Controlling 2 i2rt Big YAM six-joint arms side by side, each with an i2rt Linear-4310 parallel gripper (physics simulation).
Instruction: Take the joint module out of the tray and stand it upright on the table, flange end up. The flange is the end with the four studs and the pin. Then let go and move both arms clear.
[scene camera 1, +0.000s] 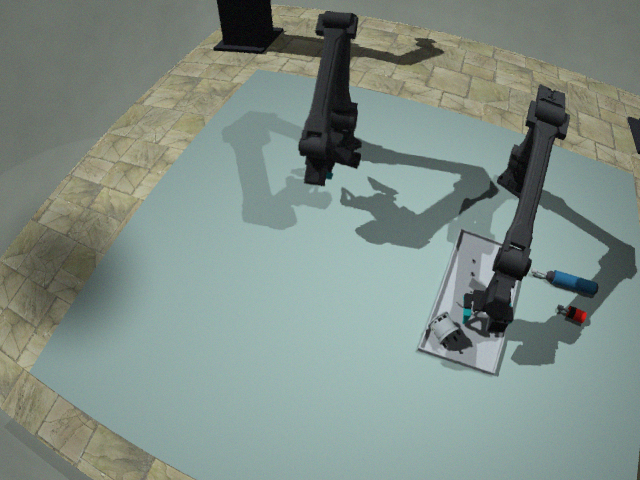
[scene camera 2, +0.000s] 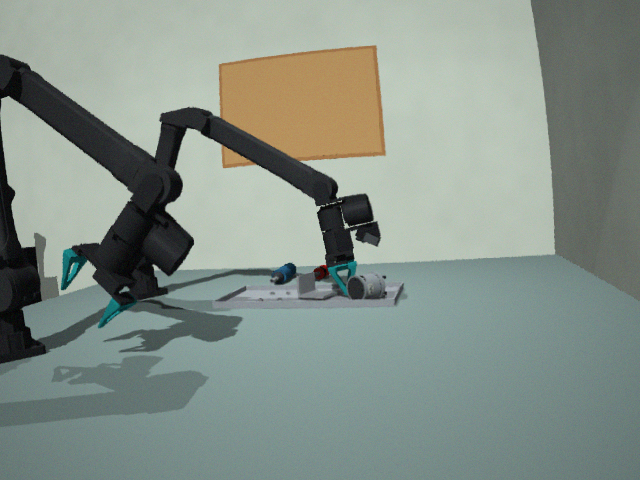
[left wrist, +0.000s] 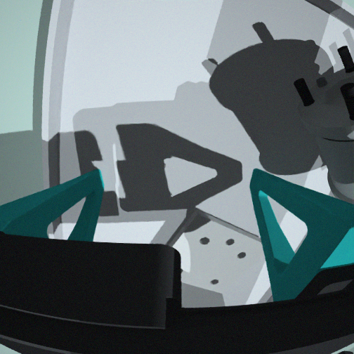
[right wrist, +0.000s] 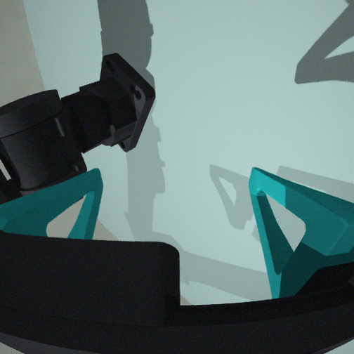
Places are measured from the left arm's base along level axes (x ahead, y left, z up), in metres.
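Pixels of known places: left gripper, between the fingertips: (scene camera 1: 479, 324); right gripper, between the fingertips: (scene camera 2: 80, 308); left arm's base, origin of its link: (scene camera 1: 514, 185) (scene camera 2: 144, 295); right arm's base, origin of its link: (scene camera 1: 341, 142) (scene camera 2: 12, 355).
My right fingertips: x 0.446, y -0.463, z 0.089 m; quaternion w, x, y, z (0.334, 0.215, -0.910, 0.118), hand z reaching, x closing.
Note:
Ahead of a thing's pixels: the offset from my right fingertips to its top centre. "spot": to the spot under its first point.
The grey-white joint module {dx +0.186, dy +0.613, dz -0.022 m} (scene camera 1: 445, 329) (scene camera 2: 366, 286) (left wrist: 327, 117) lies on its side in the tray {dx +0.028, dy +0.613, dz -0.073 m} (scene camera 1: 457, 362) (scene camera 2: 310, 304) (left wrist: 125, 50), at the lower end in scene camera 1. Its studded flange points toward the lower right there; black studs show in the left wrist view, where the right edge cuts off part of the module. My left gripper (scene camera 1: 488, 311) (scene camera 2: 343, 281) (left wrist: 176, 177) is open and empty, low over the tray beside the module. My right gripper (scene camera 2: 81, 307) (right wrist: 175, 175) is open and empty above the table, far from the tray.
A grey angled bracket (scene camera 2: 306, 286) (left wrist: 220, 265) is in the tray beside my left gripper. A blue-handled tool {spot: dx -0.202, dy +0.807, dz -0.054 m} (scene camera 1: 566, 281) (scene camera 2: 284, 273) and a small red-handled tool {dx -0.133, dy +0.874, dz -0.054 m} (scene camera 1: 576, 314) (scene camera 2: 321, 272) lie beyond the tray's far long side in scene camera 2.

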